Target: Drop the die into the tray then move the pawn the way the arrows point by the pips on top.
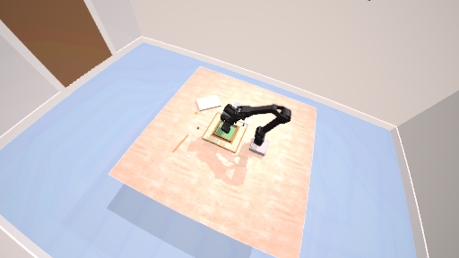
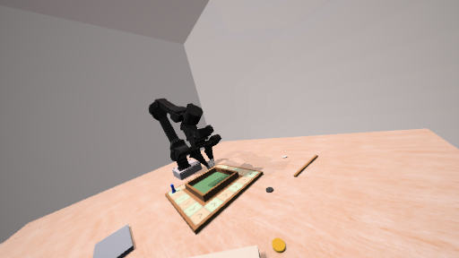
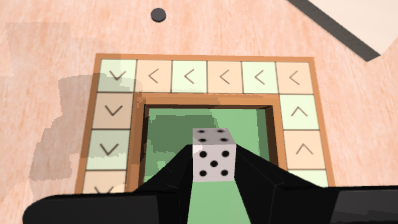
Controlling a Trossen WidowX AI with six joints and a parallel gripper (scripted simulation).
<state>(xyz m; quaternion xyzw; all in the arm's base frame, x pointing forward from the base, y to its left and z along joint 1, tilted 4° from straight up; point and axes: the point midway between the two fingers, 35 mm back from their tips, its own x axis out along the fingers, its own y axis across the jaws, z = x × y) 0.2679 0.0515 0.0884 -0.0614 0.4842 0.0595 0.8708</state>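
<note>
Right now the blue pawn is 11 cm behind my gripper tip, 14 cm to the right of it and 6 cm below it. From my gripper tip the other things lie so: black disc: 18 cm ahead, 9 cm to the left, 9 cm below; orange disc: 29 cm ahead, 2 cm to the right, 9 cm below; die: right at my gripper tip.
</note>
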